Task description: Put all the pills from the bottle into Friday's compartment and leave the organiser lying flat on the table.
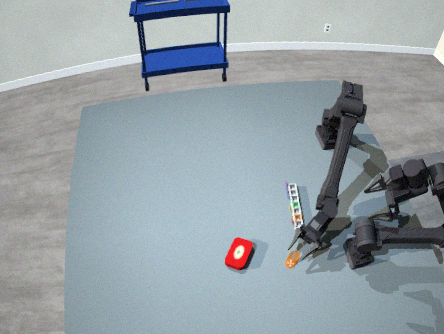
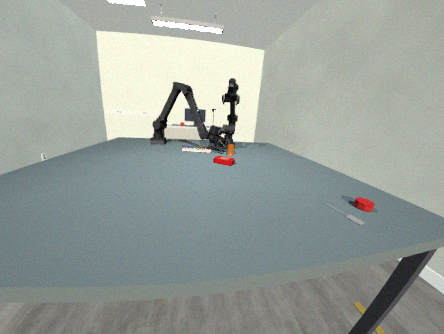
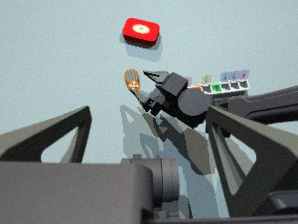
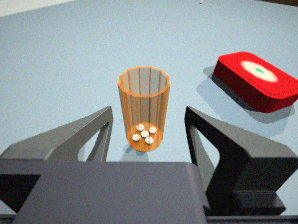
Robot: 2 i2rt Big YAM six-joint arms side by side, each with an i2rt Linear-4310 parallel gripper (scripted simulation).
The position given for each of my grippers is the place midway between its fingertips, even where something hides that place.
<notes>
In view: my left gripper [image 3: 148, 112], my right gripper [image 4: 148, 112] and an orange see-through bottle [image 4: 144, 105].
</notes>
